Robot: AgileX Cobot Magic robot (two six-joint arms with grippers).
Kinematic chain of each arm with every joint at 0, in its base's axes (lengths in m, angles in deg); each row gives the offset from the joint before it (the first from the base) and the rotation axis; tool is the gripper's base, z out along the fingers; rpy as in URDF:
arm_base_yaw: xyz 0 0 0.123 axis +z
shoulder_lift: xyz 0 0 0 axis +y
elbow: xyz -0.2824 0 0.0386 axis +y
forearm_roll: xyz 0.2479 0 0.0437 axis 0.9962 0 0.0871
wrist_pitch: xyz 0 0 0 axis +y
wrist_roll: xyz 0.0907 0 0.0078 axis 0.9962 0 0.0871
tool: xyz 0 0 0 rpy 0 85 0
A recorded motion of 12 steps. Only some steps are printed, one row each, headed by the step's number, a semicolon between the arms.
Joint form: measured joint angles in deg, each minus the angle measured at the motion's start. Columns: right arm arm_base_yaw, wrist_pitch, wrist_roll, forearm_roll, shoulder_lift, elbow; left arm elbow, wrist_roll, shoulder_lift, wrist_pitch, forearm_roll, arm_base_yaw.
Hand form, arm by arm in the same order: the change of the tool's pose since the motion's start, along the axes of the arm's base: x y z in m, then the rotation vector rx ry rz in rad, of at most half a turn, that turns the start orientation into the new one. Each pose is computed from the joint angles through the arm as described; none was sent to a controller.
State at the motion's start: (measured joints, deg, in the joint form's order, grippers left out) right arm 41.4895 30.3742 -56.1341 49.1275 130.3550 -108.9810; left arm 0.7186 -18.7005 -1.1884 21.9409 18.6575 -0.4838
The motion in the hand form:
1: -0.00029 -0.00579 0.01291 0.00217 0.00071 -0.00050; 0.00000 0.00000 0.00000 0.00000 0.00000 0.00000
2: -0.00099 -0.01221 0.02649 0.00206 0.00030 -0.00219; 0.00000 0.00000 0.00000 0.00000 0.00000 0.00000
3: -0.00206 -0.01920 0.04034 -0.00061 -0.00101 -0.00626; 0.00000 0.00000 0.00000 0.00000 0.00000 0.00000
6: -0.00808 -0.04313 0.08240 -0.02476 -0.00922 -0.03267; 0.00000 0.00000 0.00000 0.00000 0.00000 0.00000
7: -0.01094 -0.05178 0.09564 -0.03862 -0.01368 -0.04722; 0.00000 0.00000 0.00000 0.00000 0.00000 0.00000
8: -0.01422 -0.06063 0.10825 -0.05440 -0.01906 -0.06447; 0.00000 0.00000 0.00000 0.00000 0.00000 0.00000
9: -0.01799 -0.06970 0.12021 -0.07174 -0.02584 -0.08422; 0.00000 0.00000 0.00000 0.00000 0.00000 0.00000
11: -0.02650 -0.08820 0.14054 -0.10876 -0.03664 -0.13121; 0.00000 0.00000 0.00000 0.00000 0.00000 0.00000
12: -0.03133 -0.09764 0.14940 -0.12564 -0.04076 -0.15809; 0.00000 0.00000 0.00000 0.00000 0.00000 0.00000
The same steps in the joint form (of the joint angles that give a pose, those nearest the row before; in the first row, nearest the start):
1: -0.53 1.42 1.59 -1.38 -1.60 -0.01; 0.00 0.00 0.00 0.00 0.00 0.00
2: -1.07 2.90 3.37 -3.01 -3.31 -0.01; 0.00 0.00 0.00 0.00 0.00 0.00
3: -1.61 4.38 5.36 -4.88 -5.10 -0.02; 0.00 0.00 0.00 0.00 0.00 0.00
6: -3.17 9.02 12.33 -11.82 -10.82 -0.04; 0.00 0.00 0.00 0.00 0.00 0.00
7: -3.63 10.53 14.88 -14.51 -12.76 0.00; 0.00 0.00 0.00 0.00 0.00 0.00
8: -4.05 11.99 17.41 -17.28 -14.70 0.11; 0.00 0.00 0.00 0.00 0.00 0.00
9: -4.42 13.35 19.89 -20.11 -16.68 0.35; 0.00 0.00 0.00 0.00 0.00 0.00
11: -5.10 15.74 24.67 -25.61 -20.62 1.41; 0.00 0.00 0.00 0.00 0.00 0.00
12: -5.41 16.73 26.98 -28.19 -22.65 2.25; 0.00 0.00 0.00 0.00 0.00 0.00

